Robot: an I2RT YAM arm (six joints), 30 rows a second.
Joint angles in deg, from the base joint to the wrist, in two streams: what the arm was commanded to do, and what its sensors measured. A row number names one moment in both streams.
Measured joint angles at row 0:
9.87 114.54 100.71 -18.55 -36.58 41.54
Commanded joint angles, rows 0 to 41:
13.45 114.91 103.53 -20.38 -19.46 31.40
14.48 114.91 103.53 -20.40 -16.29 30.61
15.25 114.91 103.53 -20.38 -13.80 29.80
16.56 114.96 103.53 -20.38 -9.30 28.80
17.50 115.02 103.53 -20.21 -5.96 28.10
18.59 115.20 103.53 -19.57 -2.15 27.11
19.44 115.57 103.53 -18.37 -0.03 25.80
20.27 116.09 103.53 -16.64 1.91 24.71
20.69 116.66 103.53 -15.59 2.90 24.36
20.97 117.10 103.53 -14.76 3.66 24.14
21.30 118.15 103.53 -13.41 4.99 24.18
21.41 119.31 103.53 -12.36 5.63 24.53
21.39 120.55 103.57 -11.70 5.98 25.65
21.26 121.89 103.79 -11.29 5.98 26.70
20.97 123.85 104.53 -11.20 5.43 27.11
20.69 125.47 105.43 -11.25 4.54 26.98
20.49 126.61 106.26 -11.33 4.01 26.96
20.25 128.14 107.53 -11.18 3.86 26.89
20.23 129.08 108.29 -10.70 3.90 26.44
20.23 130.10 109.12 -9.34 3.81 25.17
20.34 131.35 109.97 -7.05 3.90 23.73
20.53 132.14 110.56 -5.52 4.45 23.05
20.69 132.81 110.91 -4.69 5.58 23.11
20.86 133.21 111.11 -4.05 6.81 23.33
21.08 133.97 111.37 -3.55 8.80 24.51
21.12 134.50 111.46 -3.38 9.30 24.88
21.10 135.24 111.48 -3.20 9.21 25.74
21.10 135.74 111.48 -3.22 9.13 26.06
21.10 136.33 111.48 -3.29 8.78 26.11
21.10 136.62 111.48 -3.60 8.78 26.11
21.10 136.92 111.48 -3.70 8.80 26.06
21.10 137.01 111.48 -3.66 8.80 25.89
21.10 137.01 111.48 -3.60 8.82 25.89
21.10 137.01 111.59 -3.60 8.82 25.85
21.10 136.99 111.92 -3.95 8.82 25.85
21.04 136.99 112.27 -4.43 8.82 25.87
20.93 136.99 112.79 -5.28 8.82 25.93
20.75 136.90 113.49 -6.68 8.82 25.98
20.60 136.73 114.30 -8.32 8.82 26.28
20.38 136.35 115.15 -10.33 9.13 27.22
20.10 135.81 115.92 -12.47 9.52 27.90
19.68 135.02 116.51 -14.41 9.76 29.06
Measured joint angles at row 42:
20.80 135.50 112.66 -11.05 7.84 25.93
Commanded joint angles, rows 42 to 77:
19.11 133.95 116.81 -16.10 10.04 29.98
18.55 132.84 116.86 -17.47 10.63 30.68
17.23 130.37 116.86 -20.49 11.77 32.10
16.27 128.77 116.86 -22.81 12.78 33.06
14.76 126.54 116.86 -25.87 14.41 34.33
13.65 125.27 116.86 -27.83 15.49 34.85
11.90 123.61 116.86 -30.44 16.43 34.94
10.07 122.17 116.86 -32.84 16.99 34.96
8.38 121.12 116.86 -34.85 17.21 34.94
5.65 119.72 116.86 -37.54 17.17 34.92
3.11 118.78 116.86 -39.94 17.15 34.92
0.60 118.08 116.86 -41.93 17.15 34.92
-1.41 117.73 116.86 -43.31 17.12 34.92
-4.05 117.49 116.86 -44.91 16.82 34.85
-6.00 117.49 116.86 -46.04 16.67 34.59
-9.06 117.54 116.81 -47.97 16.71 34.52
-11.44 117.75 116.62 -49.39 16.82 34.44
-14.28 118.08 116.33 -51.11 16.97 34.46
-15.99 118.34 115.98 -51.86 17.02 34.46
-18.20 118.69 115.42 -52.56 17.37 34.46
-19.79 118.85 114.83 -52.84 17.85 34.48
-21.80 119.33 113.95 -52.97 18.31 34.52
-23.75 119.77 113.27 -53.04 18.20 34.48
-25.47 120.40 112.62 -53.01 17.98 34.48
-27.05 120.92 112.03 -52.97 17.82 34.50
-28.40 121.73 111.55 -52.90 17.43 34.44
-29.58 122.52 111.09 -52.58 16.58 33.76
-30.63 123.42 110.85 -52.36 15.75 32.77
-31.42 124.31 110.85 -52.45 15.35 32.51
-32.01 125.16 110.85 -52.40 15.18 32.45
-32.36 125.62 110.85 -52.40 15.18 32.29
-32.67 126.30 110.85 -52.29 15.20 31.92
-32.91 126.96 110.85 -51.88 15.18 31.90
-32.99 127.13 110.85 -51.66 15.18 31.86
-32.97 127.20 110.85 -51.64 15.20 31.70
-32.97 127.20 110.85 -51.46 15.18 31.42
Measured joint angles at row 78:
-33.47 126.52 110.91 -52.01 15.94 32.60
